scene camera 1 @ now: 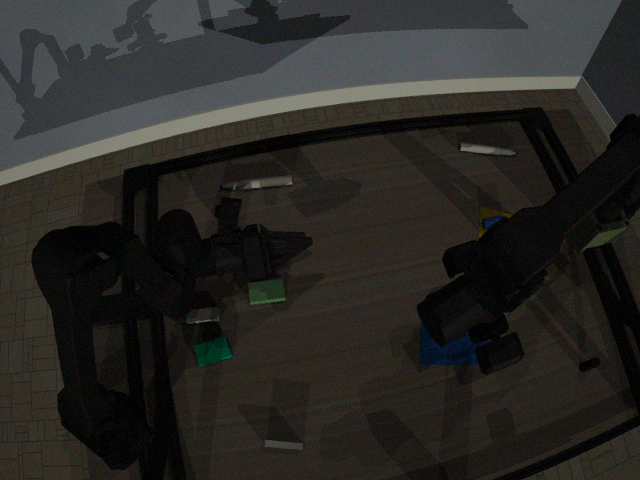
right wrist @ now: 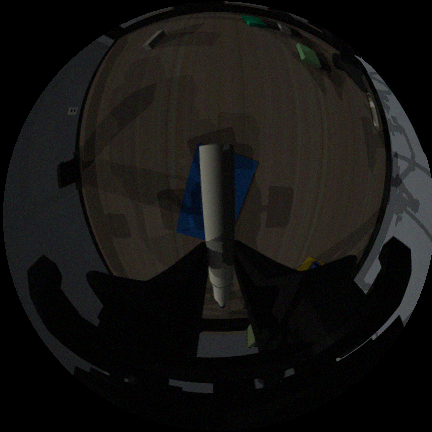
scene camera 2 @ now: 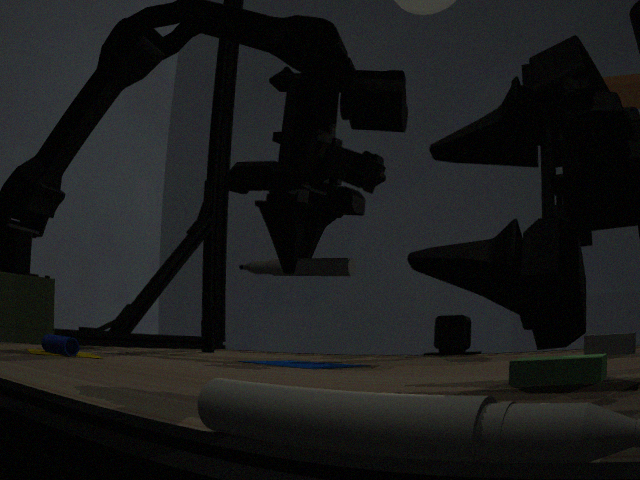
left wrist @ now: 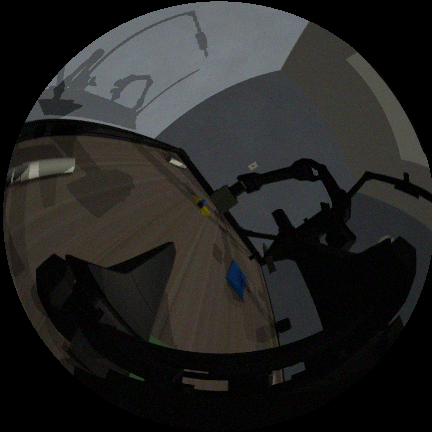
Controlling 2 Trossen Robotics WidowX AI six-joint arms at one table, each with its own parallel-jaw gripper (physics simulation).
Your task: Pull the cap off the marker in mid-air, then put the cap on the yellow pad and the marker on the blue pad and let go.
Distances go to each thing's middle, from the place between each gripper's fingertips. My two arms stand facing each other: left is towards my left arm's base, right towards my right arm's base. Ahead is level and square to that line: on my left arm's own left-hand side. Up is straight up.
The blue pad (scene camera 1: 462, 351) is 90 mm below my right hand, 10 mm to the left of it and 10 mm behind it. Round my right hand: light green block (scene camera 2: 592, 368): 260 mm to the left, 210 mm ahead, 90 mm below; then teal block (scene camera 1: 218, 349): 390 mm to the left, 150 mm ahead, 90 mm below.
I see the light green block 10 cm below my left hand, 9 cm to the left of it and 2 cm behind it. Round my left hand: blue pad (23 cm behind, 17 cm to the right, 11 cm below); then teal block (21 cm to the left, 10 cm below, 8 cm behind).
